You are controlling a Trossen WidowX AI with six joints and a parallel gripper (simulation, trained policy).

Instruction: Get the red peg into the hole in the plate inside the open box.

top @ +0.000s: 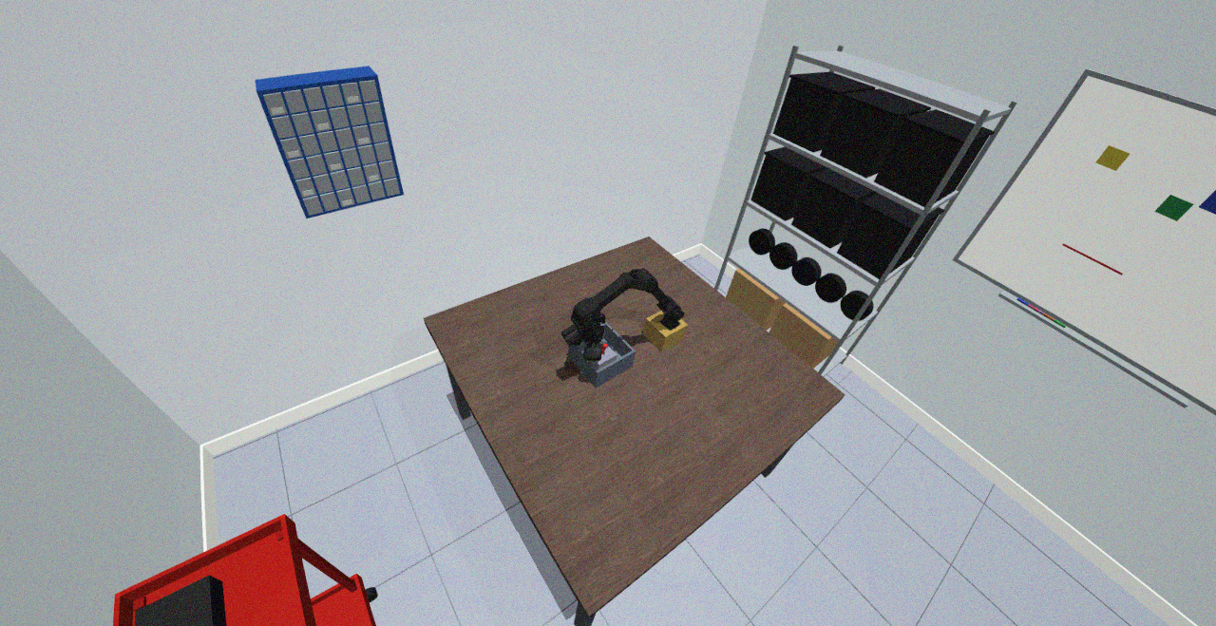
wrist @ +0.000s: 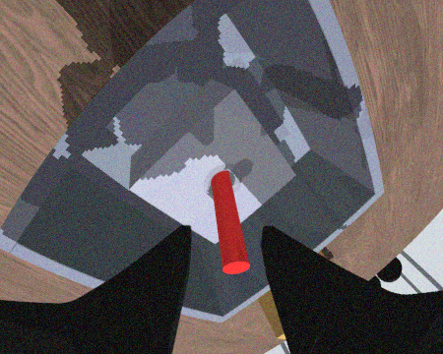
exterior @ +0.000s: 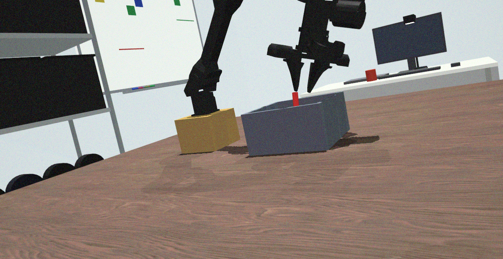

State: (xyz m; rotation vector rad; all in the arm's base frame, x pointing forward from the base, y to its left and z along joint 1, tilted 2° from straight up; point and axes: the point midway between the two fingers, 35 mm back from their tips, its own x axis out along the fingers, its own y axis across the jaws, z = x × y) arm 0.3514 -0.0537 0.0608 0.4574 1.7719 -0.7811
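My gripper tip is now 20 mm past the red peg and 40 mm above it. Also, from my gripper tip: plate: 20 mm behind, 10 mm to the right, 70 mm below; then grey box: 20 mm behind, 10 mm to the right, 90 mm below.
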